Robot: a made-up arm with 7 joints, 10 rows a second.
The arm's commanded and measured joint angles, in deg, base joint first. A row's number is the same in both.
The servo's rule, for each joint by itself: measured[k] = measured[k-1] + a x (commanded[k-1-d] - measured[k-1]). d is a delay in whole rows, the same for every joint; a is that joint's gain. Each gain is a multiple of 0.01, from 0.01 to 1. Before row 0 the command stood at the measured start. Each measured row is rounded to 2 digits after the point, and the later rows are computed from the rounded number. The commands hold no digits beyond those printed.
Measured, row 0:
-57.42 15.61 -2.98 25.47 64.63 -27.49 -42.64
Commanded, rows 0 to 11:
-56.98 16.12 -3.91 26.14 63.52 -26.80 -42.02
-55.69 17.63 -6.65 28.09 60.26 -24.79 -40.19
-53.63 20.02 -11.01 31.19 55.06 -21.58 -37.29
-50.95 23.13 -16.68 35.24 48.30 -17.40 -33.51
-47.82 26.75 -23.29 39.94 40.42 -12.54 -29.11
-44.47 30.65 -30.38 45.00 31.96 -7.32 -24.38
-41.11 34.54 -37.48 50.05 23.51 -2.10 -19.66
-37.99 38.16 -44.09 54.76 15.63 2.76 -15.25
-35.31 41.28 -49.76 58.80 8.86 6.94 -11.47
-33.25 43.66 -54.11 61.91 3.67 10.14 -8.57
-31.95 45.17 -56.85 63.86 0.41 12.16 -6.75
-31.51 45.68 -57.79 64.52 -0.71 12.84 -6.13
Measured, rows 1 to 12:
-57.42 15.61 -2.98 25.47 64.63 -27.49 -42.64
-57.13 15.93 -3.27 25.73 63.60 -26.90 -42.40
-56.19 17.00 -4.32 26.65 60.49 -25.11 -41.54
-54.53 18.90 -6.39 28.42 55.44 -22.11 -39.88
-52.20 21.56 -9.58 31.08 48.80 -18.11 -37.40
-49.35 24.83 -13.83 34.54 41.01 -13.38 -34.17
-46.18 28.50 -18.96 38.62 32.59 -8.23 -30.35
-42.88 32.31 -24.70 43.08 24.15 -3.02 -26.18
-39.70 36.00 -30.71 47.64 16.23 1.89 -21.92
-36.85 39.33 -36.62 51.99 9.38 6.18 -17.84
-34.51 42.06 -42.04 55.86 4.07 9.55 -14.22
-32.85 44.02 -46.63 58.98 0.67 11.77 -11.31
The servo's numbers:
d 1
a 0.65 0.63 0.31 0.39 0.93 0.85 0.39

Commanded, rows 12 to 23:
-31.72 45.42 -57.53 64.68 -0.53 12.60 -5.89
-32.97 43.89 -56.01 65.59 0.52 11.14 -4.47
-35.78 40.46 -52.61 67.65 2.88 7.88 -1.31
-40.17 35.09 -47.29 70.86 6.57 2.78 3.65
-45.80 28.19 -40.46 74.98 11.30 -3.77 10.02
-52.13 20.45 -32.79 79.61 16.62 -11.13 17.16
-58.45 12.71 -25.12 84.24 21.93 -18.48 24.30
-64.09 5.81 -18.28 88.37 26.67 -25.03 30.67
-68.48 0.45 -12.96 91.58 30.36 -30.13 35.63
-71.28 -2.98 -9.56 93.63 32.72 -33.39 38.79
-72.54 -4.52 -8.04 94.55 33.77 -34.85 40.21
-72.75 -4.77 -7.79 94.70 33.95 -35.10 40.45
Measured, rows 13 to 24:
-31.98 45.07 -50.09 61.14 -0.61 12.68 -9.29
-31.81 45.29 -52.40 62.52 -0.54 12.61 -7.96
-32.56 44.41 -53.52 63.72 0.45 11.36 -6.60
-34.65 41.92 -53.24 65.25 2.71 8.40 -4.54
-38.24 37.62 -51.40 67.44 6.30 3.62 -1.35
-43.15 31.68 -48.01 70.38 10.95 -2.66 3.08
-48.99 24.61 -43.29 73.98 16.22 -9.86 8.57
-55.14 17.11 -37.66 77.98 21.53 -17.19 14.70
-60.96 9.99 -31.65 82.03 26.31 -23.85 20.93
-65.85 3.98 -25.86 85.75 30.08 -29.19 26.66
-69.38 -0.40 -20.81 88.82 32.54 -32.76 31.39
-71.43 -3.00 -16.85 91.05 33.68 -34.54 34.83

